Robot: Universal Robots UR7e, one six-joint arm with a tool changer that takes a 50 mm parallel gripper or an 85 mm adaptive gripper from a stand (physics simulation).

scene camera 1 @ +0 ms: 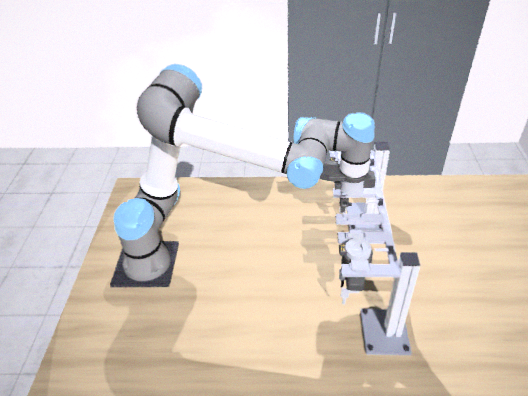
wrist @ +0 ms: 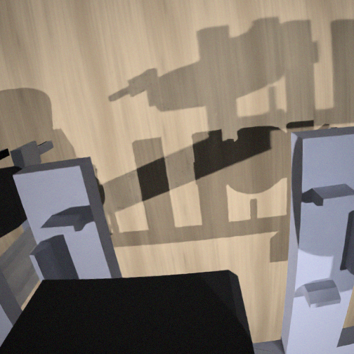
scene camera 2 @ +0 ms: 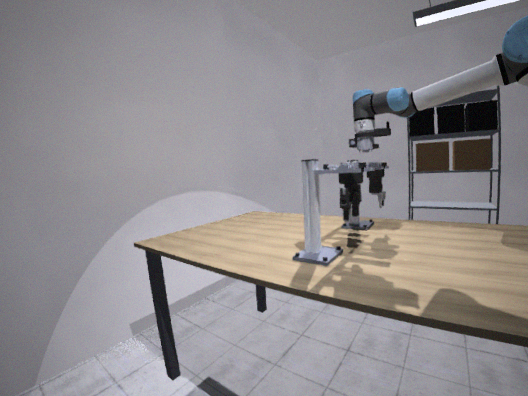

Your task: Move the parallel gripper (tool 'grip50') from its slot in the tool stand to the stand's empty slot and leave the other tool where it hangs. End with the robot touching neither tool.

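Where they show: hand, tool point: (scene camera 2: 365, 149); arm's base, link origin: (scene camera 1: 147, 262).
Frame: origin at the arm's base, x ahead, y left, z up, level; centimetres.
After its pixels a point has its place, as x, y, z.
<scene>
The arm's bare tool changer (scene camera 1: 351, 188) @[62.9, -0.9, 36.0] (scene camera 2: 365, 144) @[62.3, 5.2, 35.3] carries no gripper and is a little above the tool stand (scene camera 1: 406, 292) @[77.1, -21.0, 19.5] (scene camera 2: 311, 210) @[72.7, 28.5, 14.4], about over its middle part. The tool that looks like the parallel gripper (scene camera 1: 355, 283) (scene camera 2: 376, 181), with a black box body and light fingertips, hangs in the slot nearest scene camera 1. The other tool (scene camera 2: 351, 192) @[61.2, 23.8, 19.8], with long dark fingers, hangs in the slot at the opposite end, largely hidden by the wrist in scene camera 1. The middle slot between them looks empty. The wrist view shows two light stand arms (wrist: 50, 187) (wrist: 327, 160) with a gap between.
The stand's far post (scene camera 1: 381, 165) @[74.3, 25.3, 23.6] rises close behind the wrist. The stand's base plates (scene camera 1: 385, 330) @[74.6, -19.7, 0.1] (scene camera 2: 358, 225) @[72.9, -15.3, 0.1] rest on the wooden table (scene camera 1: 250, 320) @[36.1, -18.6, -1.1] (scene camera 2: 225, 240) @[115.2, 29.2, -1.2]. A black part of the arm's own wrist (wrist: 130, 317) fills the lower wrist view.
</scene>
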